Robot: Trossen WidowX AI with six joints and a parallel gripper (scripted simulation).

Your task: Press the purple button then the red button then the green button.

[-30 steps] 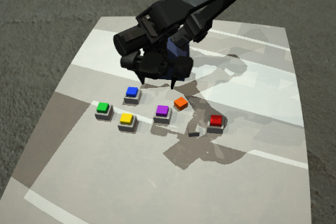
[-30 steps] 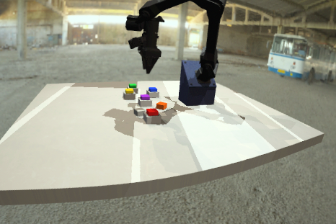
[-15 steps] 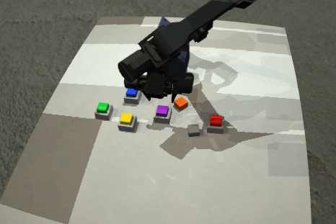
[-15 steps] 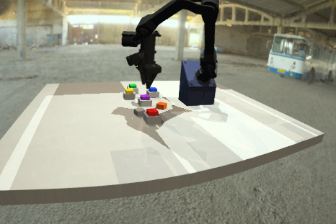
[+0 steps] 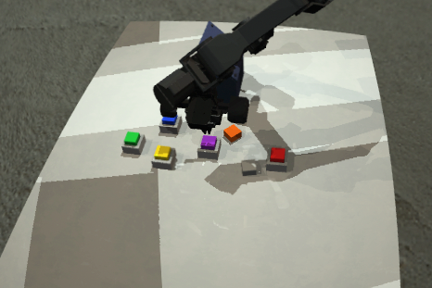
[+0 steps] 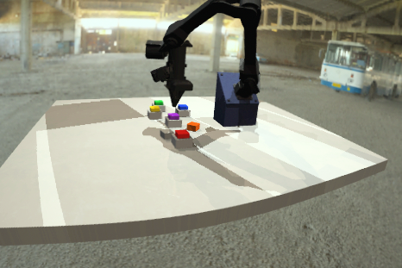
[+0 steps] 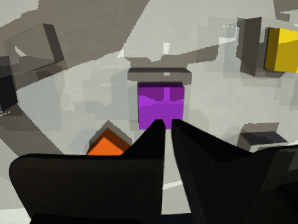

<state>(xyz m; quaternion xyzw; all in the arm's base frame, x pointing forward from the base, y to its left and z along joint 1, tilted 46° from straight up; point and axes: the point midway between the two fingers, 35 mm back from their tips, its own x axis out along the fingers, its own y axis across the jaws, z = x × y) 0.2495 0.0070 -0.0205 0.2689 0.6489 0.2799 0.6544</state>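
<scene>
My gripper tip is now 3 cm above the purple button. The rest, counted from my gripper tip: yellow button (5 cm ahead, 10 cm to the right, 3 cm below); then grey block (4 cm ahead, 10 cm to the left, 5 cm below); then orange block (6 cm behind, 5 cm to the left, 5 cm below).
</scene>
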